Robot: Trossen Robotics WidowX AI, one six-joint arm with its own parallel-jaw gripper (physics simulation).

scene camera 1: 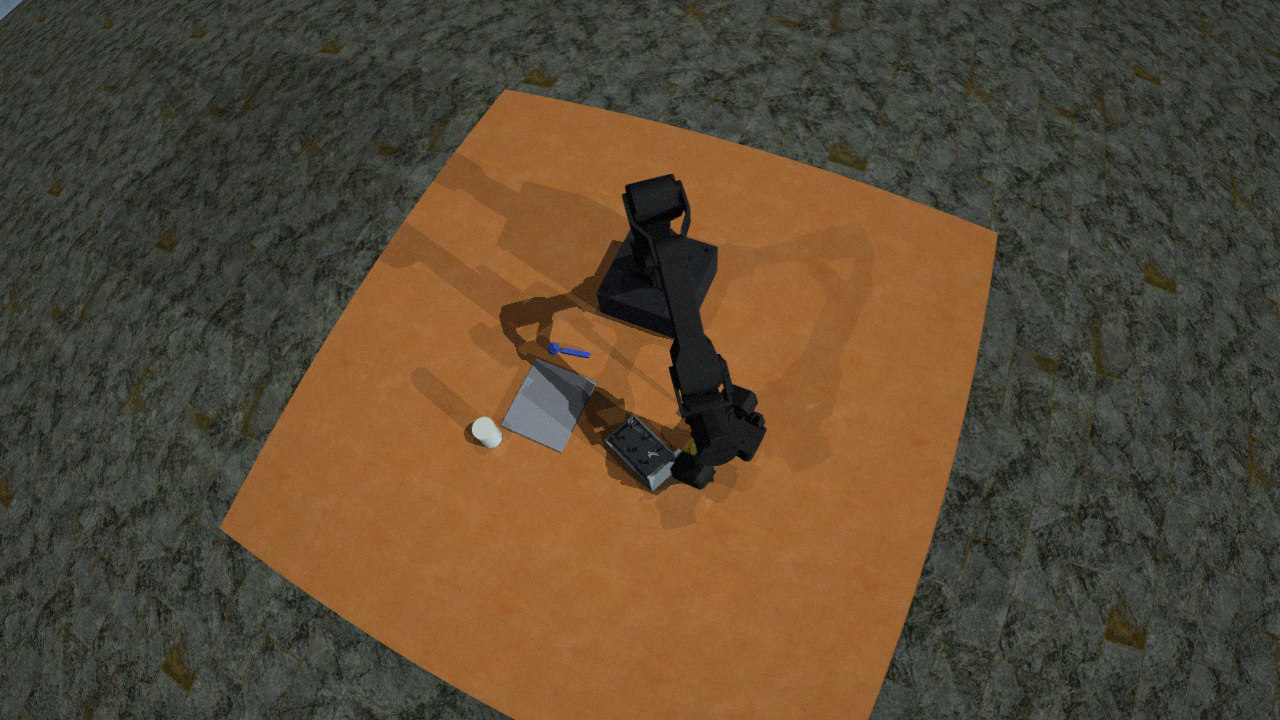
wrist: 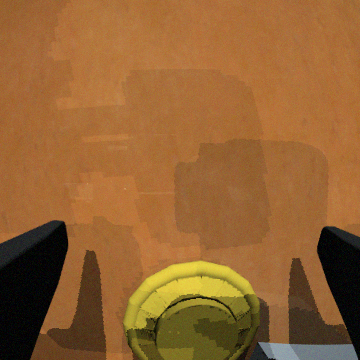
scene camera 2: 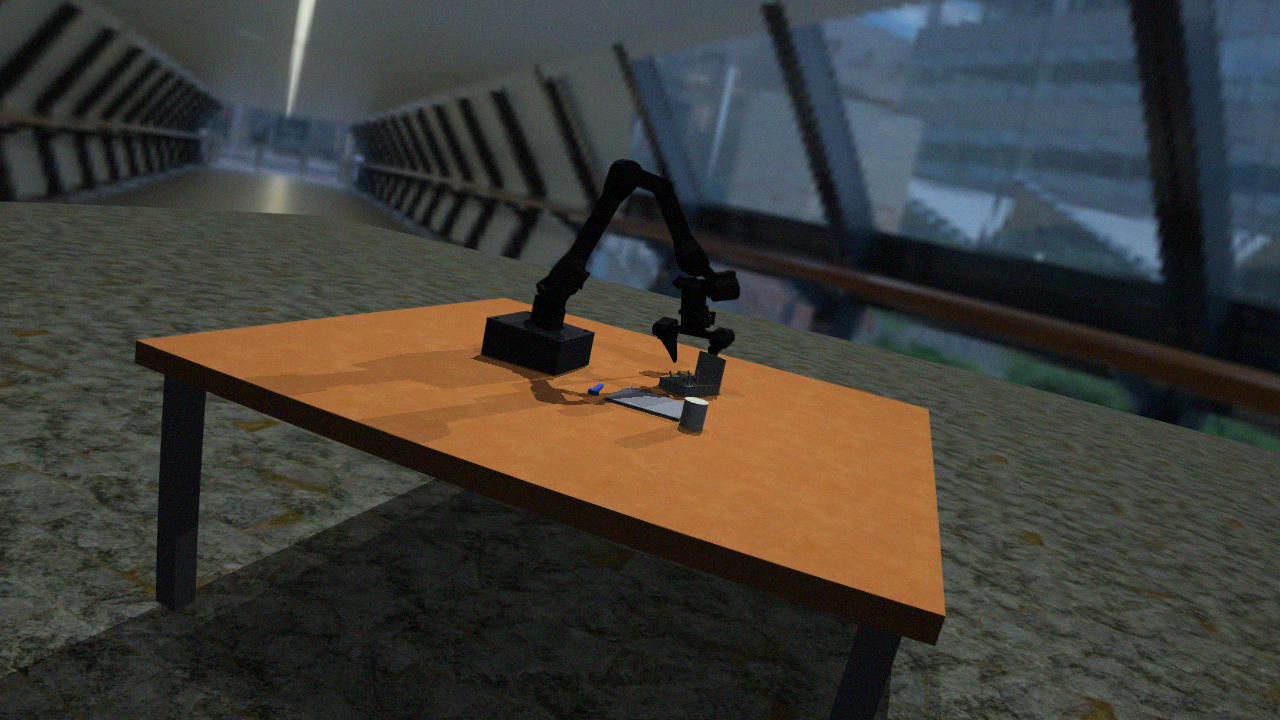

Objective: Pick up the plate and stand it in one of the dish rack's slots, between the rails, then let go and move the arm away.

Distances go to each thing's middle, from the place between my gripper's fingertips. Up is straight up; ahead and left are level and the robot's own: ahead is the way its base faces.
Now: hand 50 mm to the left of the yellow plate (wrist: pixel 192 303), 20 mm above it and 10 mm short of it. Also, from my hand: grey mat (scene camera 1: pixel 551 399) (330 mm to the right, 80 mm ahead, 20 mm below); grey dish rack (scene camera 1: pixel 633 442) (130 mm to the right, 60 mm ahead, 10 mm above).
